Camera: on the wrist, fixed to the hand. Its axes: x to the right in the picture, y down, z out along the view.
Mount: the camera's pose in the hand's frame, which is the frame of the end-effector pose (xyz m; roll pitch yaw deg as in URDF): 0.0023 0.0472 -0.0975 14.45 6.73 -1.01
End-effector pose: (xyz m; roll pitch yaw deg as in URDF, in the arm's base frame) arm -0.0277 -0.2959 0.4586 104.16 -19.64 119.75
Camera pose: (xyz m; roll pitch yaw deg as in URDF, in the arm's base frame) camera -0.0892 -0.3555 0.5249 116.21 -20.17 126.97
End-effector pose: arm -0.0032 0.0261 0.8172 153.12 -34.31 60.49
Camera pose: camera -0.0341 -0.0244 0.9080 164.54 -39.75 65.61
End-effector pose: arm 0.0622 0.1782 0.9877 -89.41 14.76 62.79
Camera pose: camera 0.1439 0.1249 0.9405 -76.61 13.72 55.85
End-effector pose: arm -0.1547 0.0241 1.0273 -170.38 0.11 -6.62
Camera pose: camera -0.1595 -0.0386 1.1155 -155.86 -6.69 -6.75
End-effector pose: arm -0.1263 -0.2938 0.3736 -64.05 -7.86 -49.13
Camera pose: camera -0.1679 -0.3482 0.2896 -48.77 -5.77 -55.65
